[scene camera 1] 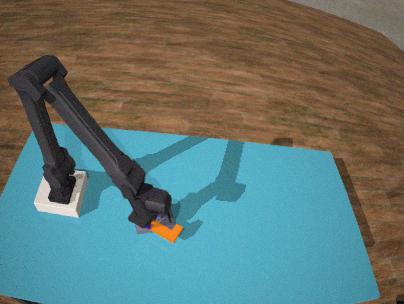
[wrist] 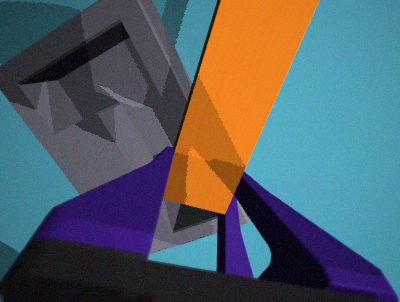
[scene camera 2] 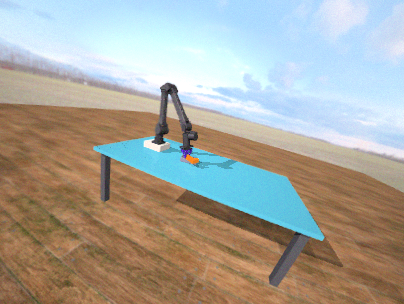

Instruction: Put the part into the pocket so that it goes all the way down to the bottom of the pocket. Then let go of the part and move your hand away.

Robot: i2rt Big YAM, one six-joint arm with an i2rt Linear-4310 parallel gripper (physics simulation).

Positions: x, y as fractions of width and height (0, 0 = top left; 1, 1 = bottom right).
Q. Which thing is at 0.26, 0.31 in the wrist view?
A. A grey pocket block.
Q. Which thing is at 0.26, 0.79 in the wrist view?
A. My gripper.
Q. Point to an orange L-shaped part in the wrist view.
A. At 0.61, 0.19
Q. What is my gripper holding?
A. An orange L-shaped part.
